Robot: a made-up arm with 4 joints.
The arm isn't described. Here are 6 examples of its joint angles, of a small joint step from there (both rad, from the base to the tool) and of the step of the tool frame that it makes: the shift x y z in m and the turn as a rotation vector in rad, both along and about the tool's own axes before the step.
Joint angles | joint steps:
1: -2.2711 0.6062 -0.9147 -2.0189 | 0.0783 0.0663 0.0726 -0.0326
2: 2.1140 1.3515 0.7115 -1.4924 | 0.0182 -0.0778 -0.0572 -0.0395
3: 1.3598 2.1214 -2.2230 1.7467 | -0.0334 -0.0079 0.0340 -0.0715
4: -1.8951 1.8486 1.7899 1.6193 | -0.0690 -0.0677 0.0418 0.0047
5: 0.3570 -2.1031 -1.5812 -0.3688 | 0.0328 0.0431 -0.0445 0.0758
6: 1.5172 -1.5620 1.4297 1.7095 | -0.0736 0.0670 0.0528 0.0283
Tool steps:
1: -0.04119 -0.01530 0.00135 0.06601 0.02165 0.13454
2: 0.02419 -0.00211 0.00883 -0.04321 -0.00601 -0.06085
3: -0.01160 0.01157 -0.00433 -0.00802 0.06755 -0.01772
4: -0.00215 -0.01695 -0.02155 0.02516 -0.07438 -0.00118
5: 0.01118 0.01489 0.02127 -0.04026 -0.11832 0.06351
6: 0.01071 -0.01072 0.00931 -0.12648 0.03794 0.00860
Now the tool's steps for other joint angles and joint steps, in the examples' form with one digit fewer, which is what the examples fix.
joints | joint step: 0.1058 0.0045 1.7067 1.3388 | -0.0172 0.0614 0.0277 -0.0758
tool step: -0.0108 -0.0074 0.0129 -0.0240 0.1391 -0.0148
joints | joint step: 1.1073 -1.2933 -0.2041 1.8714 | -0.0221 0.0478 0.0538 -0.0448
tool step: 0.0124 -0.0195 -0.0151 -0.0846 0.0299 -0.0236
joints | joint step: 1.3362 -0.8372 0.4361 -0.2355 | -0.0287 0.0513 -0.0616 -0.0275
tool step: -0.0040 0.0242 0.0201 0.0432 0.0296 0.0531
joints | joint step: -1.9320 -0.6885 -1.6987 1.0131 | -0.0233 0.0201 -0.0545 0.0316
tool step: 0.0160 0.0021 0.0025 0.0233 -0.0487 0.0386
